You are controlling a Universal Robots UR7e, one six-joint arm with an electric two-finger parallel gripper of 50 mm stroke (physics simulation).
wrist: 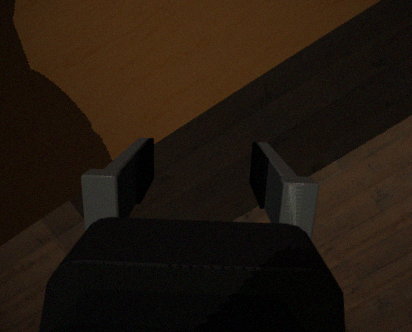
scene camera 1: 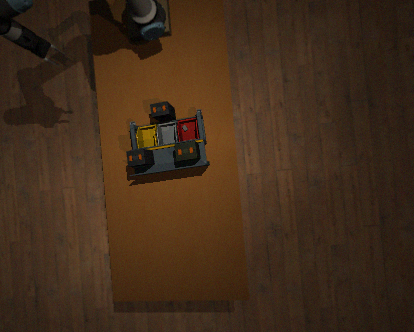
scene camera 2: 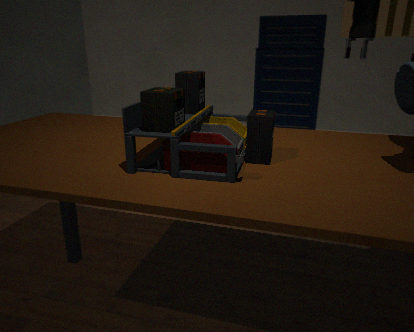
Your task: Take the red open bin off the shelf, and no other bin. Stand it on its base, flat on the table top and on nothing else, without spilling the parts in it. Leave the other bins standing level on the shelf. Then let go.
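Places are measured from the arm's base along level axes (x ahead, y right, z down), in metres.
Where they show: gripper, fingertip midpoint: (wrist: 202, 160) (scene camera 1: 60, 59) (scene camera 2: 354, 58).
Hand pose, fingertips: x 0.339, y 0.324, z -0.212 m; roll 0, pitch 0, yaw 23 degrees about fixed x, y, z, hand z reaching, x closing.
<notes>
After its pixels a point has its place.
The red open bin (scene camera 1: 192, 135) {x 0.601, y -0.282, z 0.035 m} (scene camera 2: 210, 138) {x 0.604, y -0.225, z -0.025 m} sits level in the end bay of the grey shelf (scene camera 1: 165, 161) {x 0.755, y -0.179, z -0.058 m} (scene camera 2: 175, 157) {x 0.626, y -0.361, z -0.008 m}, beside the side rail. A small grey part (scene camera 1: 185, 128) {x 0.569, y -0.243, z 0.020 m} shows inside it. The grey bin (scene camera 1: 167, 135) {x 0.614, y -0.143, z 0.035 m} (scene camera 2: 226, 132) {x 0.610, y -0.112, z -0.016 m} stands next to it, and the yellow bin (scene camera 1: 146, 136) {x 0.631, y -0.024, z 0.035 m} (scene camera 2: 227, 122) {x 0.656, y -0.008, z -0.021 m} is at the far end of the row. My gripper (scene camera 1: 58, 54) {x 0.339, y 0.324, z -0.212 m} (scene camera 2: 355, 56) {x 0.339, y 0.324, z -0.212 m} (wrist: 202, 160) {x 0.339, y 0.324, z -0.212 m} is open and empty, high up and well away from the shelf, out past the table's long edge. The bins do not show in the wrist view.
A dark box (scene camera 1: 162, 111) {x 0.511, y -0.145, z -0.086 m} (scene camera 2: 261, 137) {x 0.483, y -0.170, z -0.030 m} stands on the table (scene camera 1: 175, 240) {x 1.182, y -0.251, z 0.044 m} (scene camera 2: 310, 200) {x 0.314, y -0.336, z 0.044 m} close before the grey and yellow bins. Two more dark boxes, one (scene camera 1: 187, 152) {x 0.701, y -0.310, z -0.155 m} (scene camera 2: 162, 110) {x 0.669, y -0.343, z -0.112 m} behind the red bin and another (scene camera 1: 139, 158) {x 0.753, y -0.096, z -0.181 m} (scene camera 2: 190, 92) {x 0.730, y -0.113, z -0.123 m} behind the yellow, stand on the shelf's top board.
</notes>
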